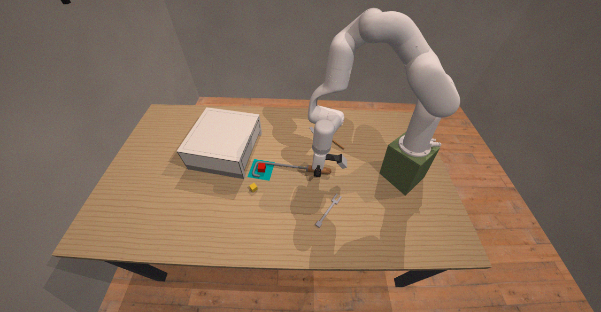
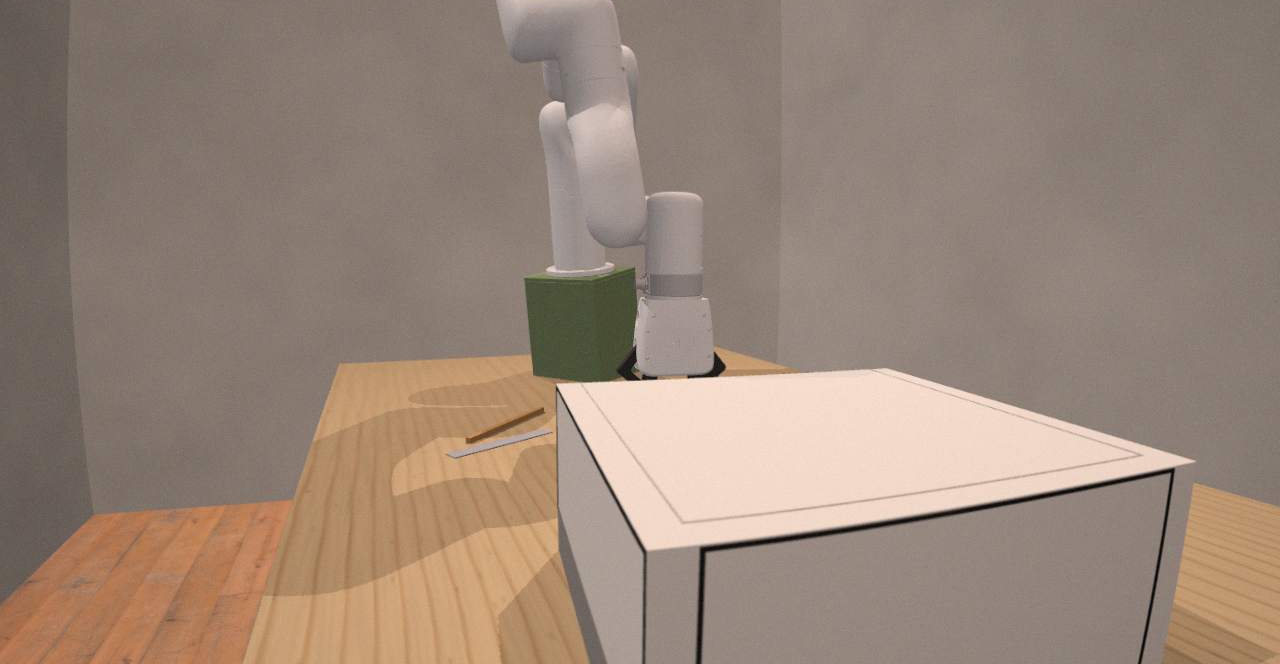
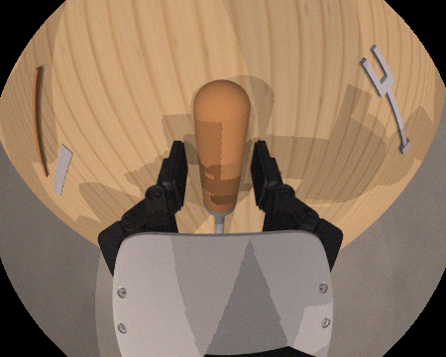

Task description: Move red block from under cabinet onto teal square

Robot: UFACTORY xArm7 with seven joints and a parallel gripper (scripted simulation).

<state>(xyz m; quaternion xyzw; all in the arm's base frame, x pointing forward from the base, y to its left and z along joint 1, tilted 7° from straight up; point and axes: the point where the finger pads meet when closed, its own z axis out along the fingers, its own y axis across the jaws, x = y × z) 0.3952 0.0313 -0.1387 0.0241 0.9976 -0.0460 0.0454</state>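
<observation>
Right now my hand is 12 cm short of the hook tool, 3 cm to the right of it and 1 cm above it. Round my hand: grey strip 23 cm to the right, 2 cm below, 2 cm ahead; grey fork 19 cm to the left, 6 cm behind, 2 cm below; thin wooden stick 21 cm to the right, 6 cm behind, 2 cm below.
</observation>
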